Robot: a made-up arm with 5 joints.
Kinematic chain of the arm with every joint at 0, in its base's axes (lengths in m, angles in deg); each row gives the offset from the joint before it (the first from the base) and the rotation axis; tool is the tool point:
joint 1: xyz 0 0 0.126 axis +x
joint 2: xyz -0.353 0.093 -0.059 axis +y
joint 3: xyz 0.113 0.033 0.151 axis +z
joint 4: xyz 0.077 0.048 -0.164 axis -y
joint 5: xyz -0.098 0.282 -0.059 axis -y
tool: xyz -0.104 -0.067 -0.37
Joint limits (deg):
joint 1: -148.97..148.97
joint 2: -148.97..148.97
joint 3: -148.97..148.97
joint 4: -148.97..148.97
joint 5: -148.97..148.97
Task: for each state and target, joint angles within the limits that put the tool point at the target. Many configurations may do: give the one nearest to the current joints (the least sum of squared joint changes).
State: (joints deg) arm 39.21 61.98 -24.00 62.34 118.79
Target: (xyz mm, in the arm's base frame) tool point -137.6 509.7 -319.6
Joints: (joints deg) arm 24.29 67.97 -13.38 55.00 68.56
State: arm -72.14 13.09 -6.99 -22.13 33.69
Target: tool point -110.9 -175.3 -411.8
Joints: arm -61.18 -13.71 -11.78 -28.83 47.75
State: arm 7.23 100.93 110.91 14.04 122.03
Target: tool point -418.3 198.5 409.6
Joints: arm 6.43 85.50 130.73 0.39 110.17
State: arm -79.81 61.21 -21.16 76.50 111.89
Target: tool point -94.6 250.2 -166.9
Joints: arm -49.21 62.78 12.16 97.13 119.56
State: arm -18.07 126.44 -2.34 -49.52 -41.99
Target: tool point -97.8 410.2 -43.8
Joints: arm -29.84 128.72 -7.68 -48.83 -41.28
